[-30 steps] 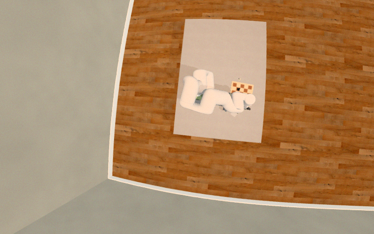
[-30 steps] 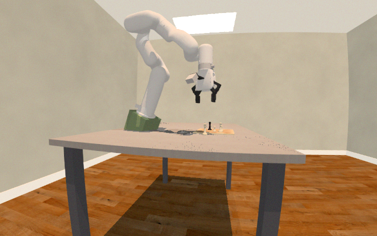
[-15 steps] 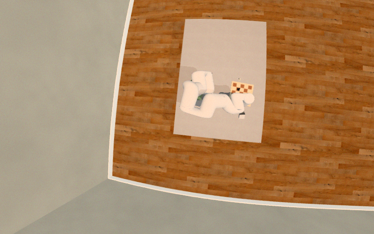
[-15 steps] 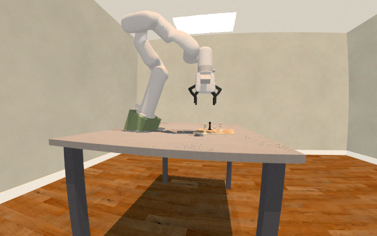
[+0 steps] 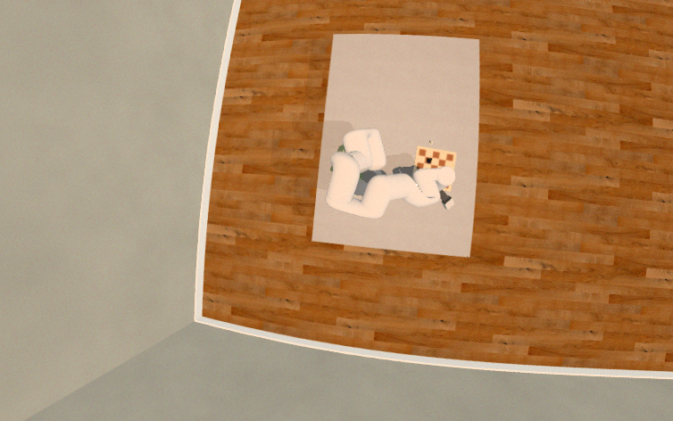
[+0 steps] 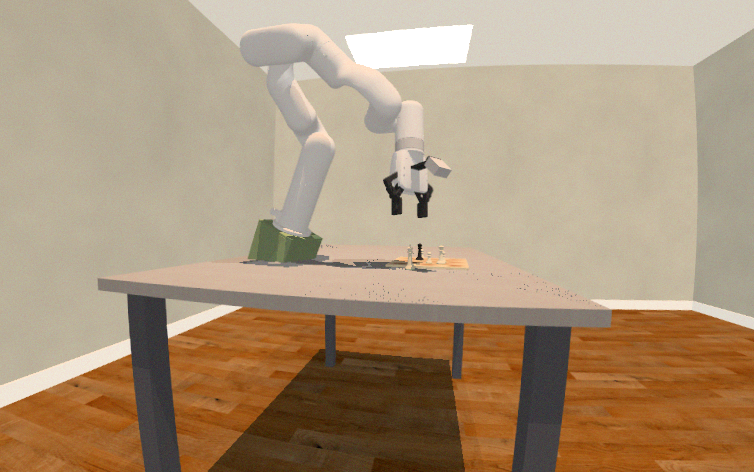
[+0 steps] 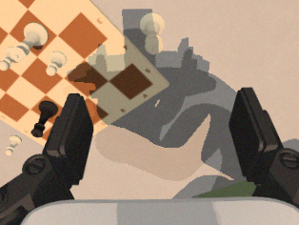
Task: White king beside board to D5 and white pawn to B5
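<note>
My hand is 110 mm above the white king. Also, from my hand: chessboard: 70 mm ahead, 130 mm to the left, 140 mm below; black piece: 40 mm ahead, 170 mm to the left, 110 mm below.
</note>
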